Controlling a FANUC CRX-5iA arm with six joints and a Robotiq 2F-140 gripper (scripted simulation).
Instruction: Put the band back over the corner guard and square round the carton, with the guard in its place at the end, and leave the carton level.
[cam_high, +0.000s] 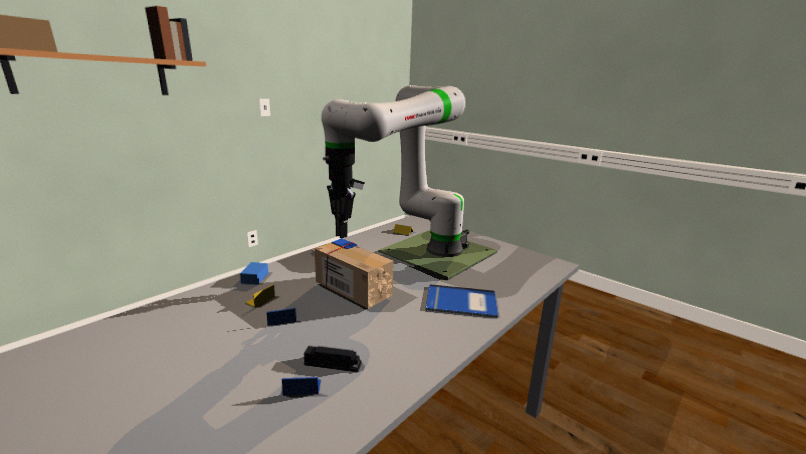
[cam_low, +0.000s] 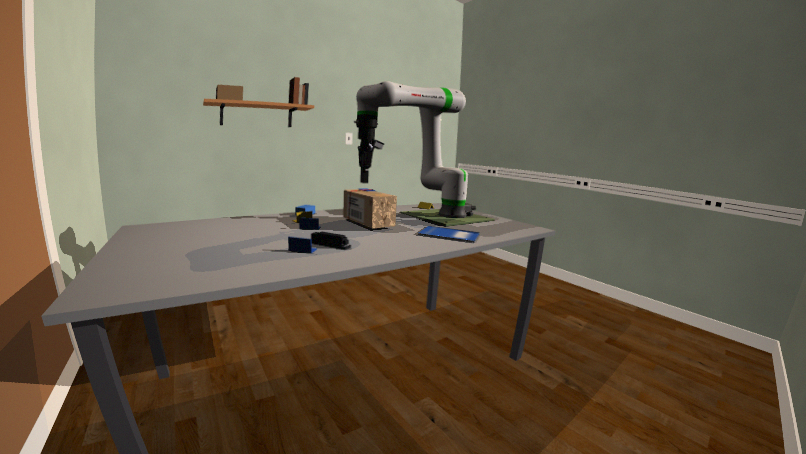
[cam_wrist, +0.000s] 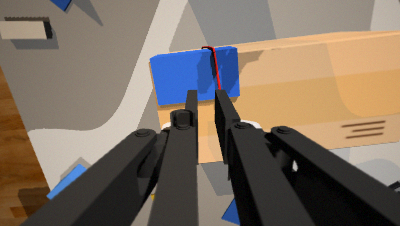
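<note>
Right now the brown carton is 13 cm below my hand, 8 cm to the left of it and 2 cm ahead of it.
</note>
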